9 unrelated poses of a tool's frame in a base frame.
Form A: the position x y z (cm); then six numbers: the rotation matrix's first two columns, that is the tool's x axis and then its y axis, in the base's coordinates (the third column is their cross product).
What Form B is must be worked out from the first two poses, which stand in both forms.
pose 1, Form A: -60.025, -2.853, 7.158, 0.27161, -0.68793, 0.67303, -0.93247, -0.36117, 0.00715
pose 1, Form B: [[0.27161, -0.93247, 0.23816], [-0.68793, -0.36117, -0.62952], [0.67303, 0.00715, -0.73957]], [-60.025, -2.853, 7.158]
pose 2, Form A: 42.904, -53.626, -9.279, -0.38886, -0.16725, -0.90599, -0.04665, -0.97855, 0.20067
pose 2, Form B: [[-0.38886, -0.04665, -0.92012], [-0.16725, -0.97855, 0.12030], [-0.90599, 0.20067, 0.37272]], [42.904, -53.626, -9.279]
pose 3, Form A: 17.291, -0.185, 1.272, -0.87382, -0.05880, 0.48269, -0.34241, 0.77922, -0.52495
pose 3, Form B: [[-0.87382, -0.34241, -0.34525], [-0.05880, 0.77922, -0.62399], [0.48269, -0.52495, -0.70103]], [17.291, -0.185, 1.272]
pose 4, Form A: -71.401, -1.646, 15.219, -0.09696, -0.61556, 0.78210, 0.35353, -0.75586, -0.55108
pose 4, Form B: [[-0.09696, 0.35353, 0.93038], [-0.61556, -0.75586, 0.22306], [0.78210, -0.55108, 0.29091]], [-71.401, -1.646, 15.219]
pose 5, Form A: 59.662, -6.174, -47.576, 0.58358, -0.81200, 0.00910, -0.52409, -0.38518, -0.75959
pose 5, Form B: [[0.58358, -0.52409, 0.62029], [-0.81200, -0.38518, 0.43851], [0.00910, -0.75959, -0.65034]], [59.662, -6.174, -47.576]
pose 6, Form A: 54.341, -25.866, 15.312, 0.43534, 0.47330, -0.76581, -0.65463, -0.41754, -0.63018
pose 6, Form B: [[0.43534, -0.65463, -0.61802], [0.47330, -0.41754, 0.77566], [-0.76581, -0.63018, 0.12806]], [54.341, -25.866, 15.312]
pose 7, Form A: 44.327, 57.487, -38.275, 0.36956, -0.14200, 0.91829, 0.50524, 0.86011, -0.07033
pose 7, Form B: [[0.36956, 0.50524, -0.77984], [-0.14200, 0.86011, 0.48995], [0.91829, -0.07033, 0.38961]], [44.327, 57.487, -38.275]
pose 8, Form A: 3.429, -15.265, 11.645, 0.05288, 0.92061, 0.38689, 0.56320, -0.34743, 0.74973
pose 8, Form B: [[0.05288, 0.56320, 0.82463], [0.92061, -0.34743, 0.17825], [0.38689, 0.74973, -0.53686]], [3.429, -15.265, 11.645]
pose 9, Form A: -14.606, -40.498, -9.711, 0.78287, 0.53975, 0.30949, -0.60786, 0.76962, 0.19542
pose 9, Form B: [[0.78287, -0.60786, -0.13271], [0.53975, 0.76962, -0.34112], [0.30949, 0.19542, 0.93060]], [-14.606, -40.498, -9.711]
